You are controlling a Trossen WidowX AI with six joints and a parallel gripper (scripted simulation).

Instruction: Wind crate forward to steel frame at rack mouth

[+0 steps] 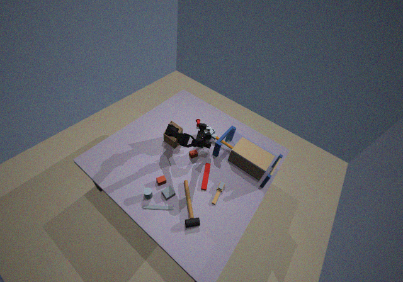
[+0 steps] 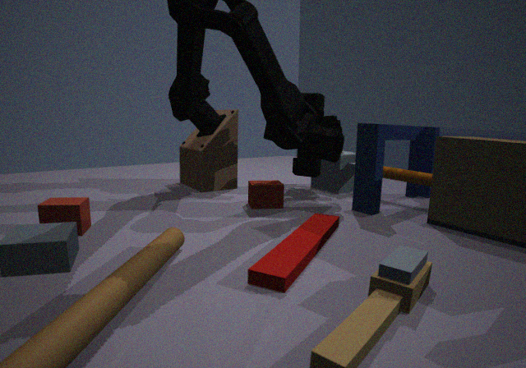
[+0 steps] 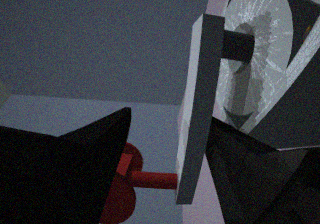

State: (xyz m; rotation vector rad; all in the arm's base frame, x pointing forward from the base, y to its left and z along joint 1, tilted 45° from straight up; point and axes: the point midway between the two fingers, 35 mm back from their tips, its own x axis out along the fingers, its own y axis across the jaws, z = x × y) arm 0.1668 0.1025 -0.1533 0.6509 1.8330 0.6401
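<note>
Now: gripper tip 10 mm past the winch handle, 10 mm to the left of it and 10 mm above it. The rest, counted from my gripper tip: red knob (40 mm behind, 30 mm to the right, 20 mm above); blue front frame (210 mm ahead, 10 mm to the right, 20 mm below); grey winch (30 mm ahead, 10 mm to the left, 100 mm below).
</note>
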